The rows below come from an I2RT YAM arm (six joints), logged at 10 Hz.
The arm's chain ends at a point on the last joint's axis. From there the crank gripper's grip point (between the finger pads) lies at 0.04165 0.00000 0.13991 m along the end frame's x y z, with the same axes.
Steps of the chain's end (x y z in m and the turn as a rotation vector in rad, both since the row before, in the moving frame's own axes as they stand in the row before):
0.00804 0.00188 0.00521 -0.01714 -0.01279 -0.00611
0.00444 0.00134 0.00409 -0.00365 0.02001 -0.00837
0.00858 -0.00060 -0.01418 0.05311 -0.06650 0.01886
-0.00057 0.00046 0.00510 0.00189 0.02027 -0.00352
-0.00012 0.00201 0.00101 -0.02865 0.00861 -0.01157
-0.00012 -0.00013 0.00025 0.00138 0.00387 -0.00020
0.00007 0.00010 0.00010 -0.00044 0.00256 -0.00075
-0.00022 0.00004 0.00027 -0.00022 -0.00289 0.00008
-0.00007 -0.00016 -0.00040 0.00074 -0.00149 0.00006
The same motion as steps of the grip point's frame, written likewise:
0.00625 0.00403 0.00571 -0.01714 -0.01279 -0.00611
0.00723 0.00149 0.00323 -0.00365 0.02001 -0.00837
-0.00074 -0.00740 -0.01190 0.05311 -0.06650 0.01886
0.00226 0.00004 0.00423 0.00189 0.02027 -0.00352
0.00110 0.00552 0.00060 -0.02865 0.00861 -0.01157
0.00042 -0.00033 0.00009 0.00138 0.00387 -0.00020
0.00043 0.00013 -0.00001 -0.00044 0.00256 -0.00075
-0.00062 0.00007 0.00039 -0.00022 -0.00289 0.00008
-0.00028 -0.00026 -0.00034 0.00074 -0.00149 0.00006

